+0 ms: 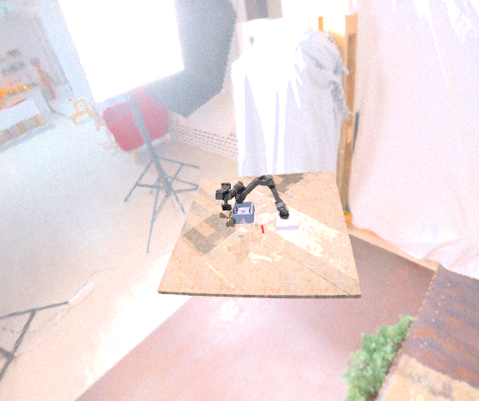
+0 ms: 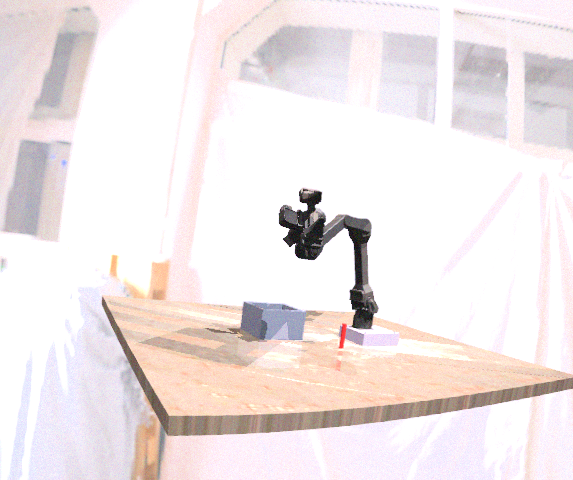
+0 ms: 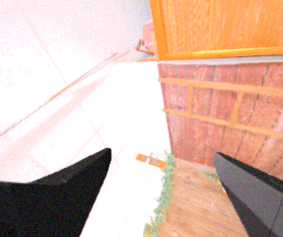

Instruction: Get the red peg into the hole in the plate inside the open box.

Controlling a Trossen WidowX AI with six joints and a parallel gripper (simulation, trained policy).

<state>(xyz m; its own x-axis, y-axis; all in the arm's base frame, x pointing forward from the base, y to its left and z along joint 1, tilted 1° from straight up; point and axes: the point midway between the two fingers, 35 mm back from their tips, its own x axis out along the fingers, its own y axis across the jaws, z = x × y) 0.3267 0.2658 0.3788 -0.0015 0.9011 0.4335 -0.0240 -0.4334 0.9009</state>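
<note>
Right now the red peg is 19 cm behind my gripper tip, 15 cm to the right of it and 39 cm below it. The rest, counted from my gripper tip: plate: 31 cm to the right, 39 cm below; then blue-grey box: 31 cm to the right, 41 cm below.
</note>
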